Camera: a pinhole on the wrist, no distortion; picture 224 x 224 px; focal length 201.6 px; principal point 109.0 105.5 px. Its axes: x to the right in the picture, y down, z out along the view. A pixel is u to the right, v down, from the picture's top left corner.
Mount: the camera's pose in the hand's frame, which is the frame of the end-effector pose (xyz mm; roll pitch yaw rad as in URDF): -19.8 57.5 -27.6 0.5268 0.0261 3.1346
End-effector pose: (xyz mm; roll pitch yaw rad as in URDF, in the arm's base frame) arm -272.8 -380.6 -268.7 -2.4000 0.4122 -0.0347
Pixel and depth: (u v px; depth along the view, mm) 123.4 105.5 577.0
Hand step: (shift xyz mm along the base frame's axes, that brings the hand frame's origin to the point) -296.7 71.2 -504.0
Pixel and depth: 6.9 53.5 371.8
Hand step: -15.2 -70.8 -436.3
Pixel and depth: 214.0 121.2 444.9
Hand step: -413.6 76.6 -300.9
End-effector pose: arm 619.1 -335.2 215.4 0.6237 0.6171 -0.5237
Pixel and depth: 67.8 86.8 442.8
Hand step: 303.2 -106.9 336.5
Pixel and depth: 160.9 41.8 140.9
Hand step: 84.0 60.4 160.0
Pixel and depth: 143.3 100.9 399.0
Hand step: 154.7 -49.2 387.7
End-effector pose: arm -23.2 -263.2 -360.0 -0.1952 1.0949 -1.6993
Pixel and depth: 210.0 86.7 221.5
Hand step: 206.6 -64.3 170.6
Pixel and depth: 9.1 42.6 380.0
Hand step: 358.3 -277.4 -65.8
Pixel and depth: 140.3 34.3 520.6
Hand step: 509.1 -221.3 199.9
